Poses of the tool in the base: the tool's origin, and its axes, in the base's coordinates. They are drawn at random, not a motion.
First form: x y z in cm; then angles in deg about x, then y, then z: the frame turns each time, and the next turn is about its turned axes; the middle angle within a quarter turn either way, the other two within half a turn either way.
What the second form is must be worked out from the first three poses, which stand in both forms.
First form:
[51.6 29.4 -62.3 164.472 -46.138 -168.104]
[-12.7 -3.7 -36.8 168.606 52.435 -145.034]
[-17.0 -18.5 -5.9 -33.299 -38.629 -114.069]
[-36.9 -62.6 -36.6 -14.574 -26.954 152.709]
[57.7 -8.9 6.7 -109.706 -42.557 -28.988]
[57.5 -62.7 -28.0 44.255 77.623 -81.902]
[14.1 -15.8 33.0 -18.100 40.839 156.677]
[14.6 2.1 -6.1 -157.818 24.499 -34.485]
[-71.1 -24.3 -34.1 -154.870 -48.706 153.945]
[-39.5 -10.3 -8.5 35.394 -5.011 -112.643]
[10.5 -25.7 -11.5 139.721 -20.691 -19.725]
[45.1 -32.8 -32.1 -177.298 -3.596 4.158]
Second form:
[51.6 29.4 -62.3 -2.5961 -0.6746 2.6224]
[-12.7 -3.7 -36.8 2.6988 0.8481 2.4270]
[-17.0 -18.5 -5.9 0.8204 -0.2926 -1.9100]
[-36.9 -62.6 -36.6 0.0260 0.5297 2.7336]
[57.7 -8.9 6.7 -1.8307 -0.2597 0.8411]
[57.5 -62.7 -28.0 -1.3180 0.9099 -1.5216]
[14.1 -15.8 33.0 0.6364 -0.4643 2.4607]
[14.6 2.1 -6.1 -3.0307 -0.5589 0.4850]
[-71.1 -24.3 -34.1 2.2915 -0.4385 -2.2847]
[-39.5 -10.3 -8.5 -0.1913 0.5968 -2.0529]
[10.5 -25.7 -11.5 2.5141 0.4915 0.0482]
[45.1 -32.8 -32.1 -3.0990 0.0660 -0.0697]

